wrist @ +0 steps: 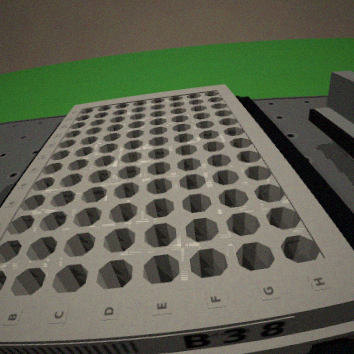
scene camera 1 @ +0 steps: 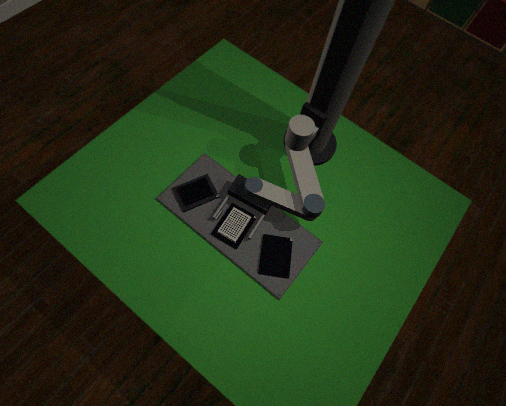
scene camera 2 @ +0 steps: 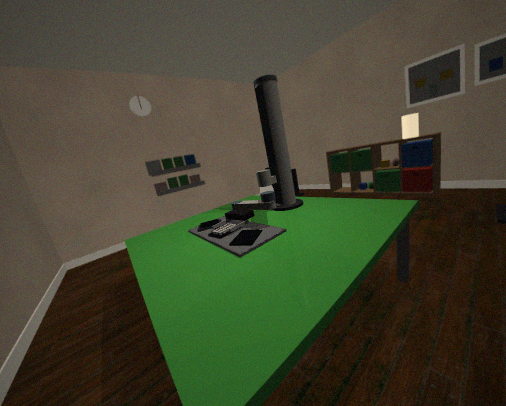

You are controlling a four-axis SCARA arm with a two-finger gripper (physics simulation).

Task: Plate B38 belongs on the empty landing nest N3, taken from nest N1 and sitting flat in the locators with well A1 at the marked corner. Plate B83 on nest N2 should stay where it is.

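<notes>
Plate B38 [scene camera 1: 234, 224] [scene camera 2: 226, 229] [wrist: 160, 200], pale with many wells, lies in the middle black nest [scene camera 1: 225, 239] [wrist: 299, 165] and looks level. Letters B to H and its label show in the wrist view; its A1 corner is outside that view. My gripper [scene camera 1: 238, 217] is open, its fingers standing apart from the plate's two long sides; one finger shows at the right edge of the wrist view. A dark-centred tray shape [scene camera 1: 195, 192] is at the board's left end, a flat black one [scene camera 1: 275, 256] [scene camera 2: 246, 237] at its right. Which is plate B83 or nest N3 cannot be told.
The grey board [scene camera 1: 303, 250] [scene camera 2: 274, 231] carries all three positions and lies on the green table top [scene camera 1: 150, 260] [scene camera 2: 240, 300]. The arm's links [scene camera 1: 306, 175] reach over the board's back edge from the tall column [scene camera 1: 345, 65] [scene camera 2: 277, 145] behind it.
</notes>
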